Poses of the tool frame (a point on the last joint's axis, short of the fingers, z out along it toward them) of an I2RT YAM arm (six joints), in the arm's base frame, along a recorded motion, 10 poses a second.
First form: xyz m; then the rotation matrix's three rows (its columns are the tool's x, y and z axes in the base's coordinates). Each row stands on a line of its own.
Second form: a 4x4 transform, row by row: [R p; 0 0 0 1], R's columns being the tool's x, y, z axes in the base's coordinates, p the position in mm. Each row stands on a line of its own. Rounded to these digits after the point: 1 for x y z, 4 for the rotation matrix.
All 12 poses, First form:
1:
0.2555, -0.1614, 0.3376
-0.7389, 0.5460, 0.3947
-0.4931, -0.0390, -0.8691
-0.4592, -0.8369, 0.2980
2:
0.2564, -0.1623, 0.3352
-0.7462, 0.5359, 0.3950
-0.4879, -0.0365, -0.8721
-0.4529, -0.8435, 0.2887
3:
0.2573, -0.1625, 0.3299
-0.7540, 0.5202, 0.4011
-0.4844, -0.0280, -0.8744
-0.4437, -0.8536, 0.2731
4:
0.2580, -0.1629, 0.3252
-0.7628, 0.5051, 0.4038
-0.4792, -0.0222, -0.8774
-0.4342, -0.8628, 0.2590
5:
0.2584, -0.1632, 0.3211
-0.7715, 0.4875, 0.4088
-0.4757, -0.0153, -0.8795
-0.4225, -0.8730, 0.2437
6:
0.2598, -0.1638, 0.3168
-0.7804, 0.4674, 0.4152
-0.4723, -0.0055, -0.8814
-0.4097, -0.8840, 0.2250
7:
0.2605, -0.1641, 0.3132
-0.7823, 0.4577, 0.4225
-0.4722, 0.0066, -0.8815
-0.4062, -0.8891, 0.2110
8:
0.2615, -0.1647, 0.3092
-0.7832, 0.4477, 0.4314
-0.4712, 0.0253, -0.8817
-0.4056, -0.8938, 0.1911
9:
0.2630, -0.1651, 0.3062
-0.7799, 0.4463, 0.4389
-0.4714, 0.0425, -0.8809
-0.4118, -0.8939, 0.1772
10:
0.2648, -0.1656, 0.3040
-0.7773, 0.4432, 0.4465
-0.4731, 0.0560, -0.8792
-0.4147, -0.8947, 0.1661
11:
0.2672, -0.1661, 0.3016
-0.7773, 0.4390, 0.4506
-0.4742, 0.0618, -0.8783
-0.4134, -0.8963, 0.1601
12:
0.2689, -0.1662, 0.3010
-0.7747, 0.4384, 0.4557
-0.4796, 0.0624, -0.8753
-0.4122, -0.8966, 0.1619
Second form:
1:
-0.7389, 0.5460, 0.3947, 255.5
-0.4931, -0.0390, -0.8691, -161.4
-0.4592, -0.8369, 0.2980, 337.6
0, 0, 0, 1

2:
-0.7462, 0.5359, 0.3950, 256.4
-0.4879, -0.0365, -0.8721, -162.3
-0.4529, -0.8435, 0.2887, 335.2
0, 0, 0, 1

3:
-0.7540, 0.5202, 0.4011, 257.3
-0.4844, -0.0280, -0.8744, -162.5
-0.4437, -0.8536, 0.2731, 329.9
0, 0, 0, 1

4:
-0.7628, 0.5051, 0.4038, 258.0
-0.4792, -0.0222, -0.8774, -162.9
-0.4342, -0.8628, 0.2590, 325.2
0, 0, 0, 1

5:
-0.7715, 0.4875, 0.4088, 258.4
-0.4757, -0.0153, -0.8795, -163.2
-0.4225, -0.8730, 0.2437, 321.1
0, 0, 0, 1

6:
-0.7804, 0.4674, 0.4152, 259.8
-0.4723, -0.0055, -0.8814, -163.8
-0.4097, -0.8840, 0.2250, 316.8
0, 0, 0, 1

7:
-0.7823, 0.4577, 0.4225, 260.5
-0.4722, 0.0066, -0.8815, -164.1
-0.4062, -0.8891, 0.2110, 313.2
0, 0, 0, 1

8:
-0.7832, 0.4477, 0.4314, 261.5
-0.4712, 0.0253, -0.8817, -164.7
-0.4056, -0.8938, 0.1911, 309.2
0, 0, 0, 1

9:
-0.7799, 0.4463, 0.4389, 263.0
-0.4714, 0.0425, -0.8809, -165.1
-0.4118, -0.8939, 0.1772, 306.2
0, 0, 0, 1

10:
-0.7773, 0.4432, 0.4465, 264.8
-0.4731, 0.0560, -0.8792, -165.6
-0.4147, -0.8947, 0.1661, 304.0
0, 0, 0, 1

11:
-0.7773, 0.4390, 0.4506, 267.2
-0.4742, 0.0618, -0.8783, -166.1
-0.4134, -0.8963, 0.1601, 301.6
0, 0, 0, 1

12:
-0.7747, 0.4384, 0.4557, 268.9
-0.4796, 0.0624, -0.8753, -166.2
-0.4122, -0.8966, 0.1619, 301.0
0, 0, 0, 1

